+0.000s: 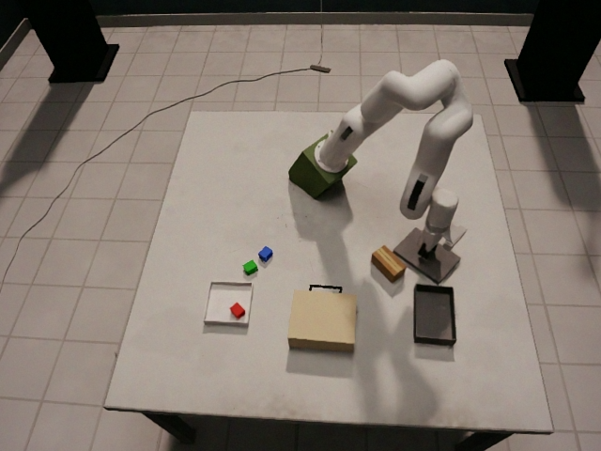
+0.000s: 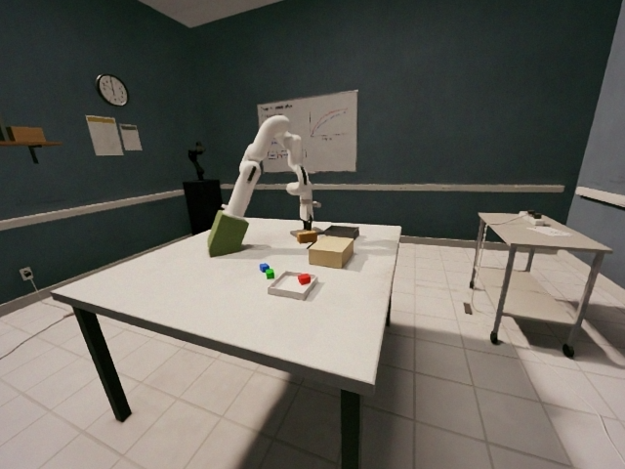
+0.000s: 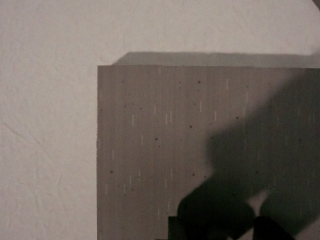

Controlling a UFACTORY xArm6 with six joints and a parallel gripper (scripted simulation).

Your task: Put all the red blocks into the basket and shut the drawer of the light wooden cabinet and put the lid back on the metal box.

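The grey metal lid is 3 cm below my hand. From my hand the other things lie so: blue block 56 cm to the right, 3 cm below; light wooden cabinet 36 cm to the right, 25 cm ahead, 1 cm below; drawer 36 cm to the right, 24 cm ahead, 1 cm below.
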